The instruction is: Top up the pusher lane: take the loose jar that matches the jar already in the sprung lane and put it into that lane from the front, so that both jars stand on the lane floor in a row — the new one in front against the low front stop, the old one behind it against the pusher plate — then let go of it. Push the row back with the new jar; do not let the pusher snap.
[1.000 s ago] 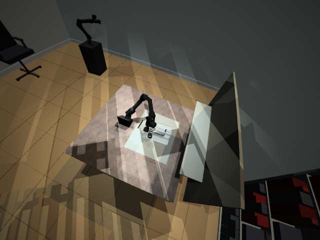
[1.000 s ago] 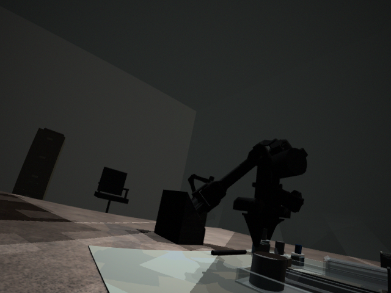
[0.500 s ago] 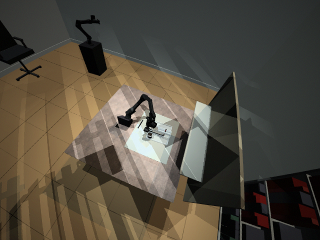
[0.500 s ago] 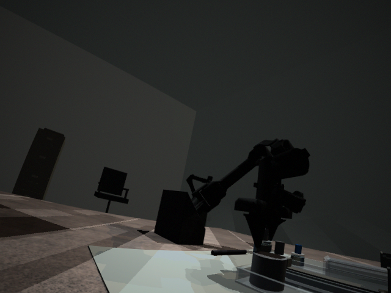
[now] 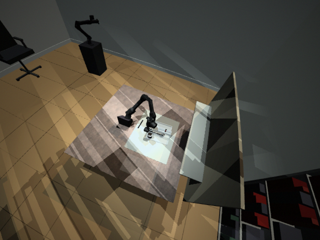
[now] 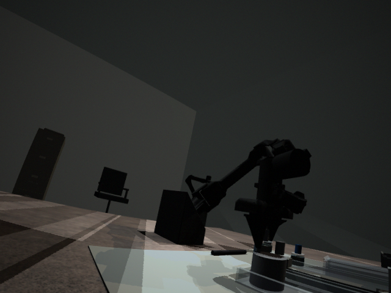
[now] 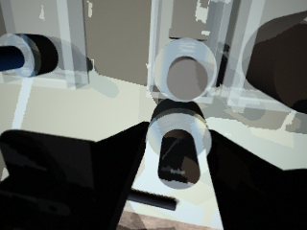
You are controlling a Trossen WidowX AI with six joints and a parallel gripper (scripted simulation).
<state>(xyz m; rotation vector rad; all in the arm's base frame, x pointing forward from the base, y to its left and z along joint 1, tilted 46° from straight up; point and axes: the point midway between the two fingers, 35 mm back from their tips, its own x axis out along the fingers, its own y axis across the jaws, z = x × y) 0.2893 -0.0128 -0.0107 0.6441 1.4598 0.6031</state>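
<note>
My gripper tip is now 100 mm short of the pale mat, 50 mm above it and 10 mm to the left of it. From my gripper tip the other things lie so: clear lane: 190 mm ahead, 30 mm below, 20 mm to the left; then thin dark rod: 120 mm behind, 50 mm to the left, 40 mm below.
</note>
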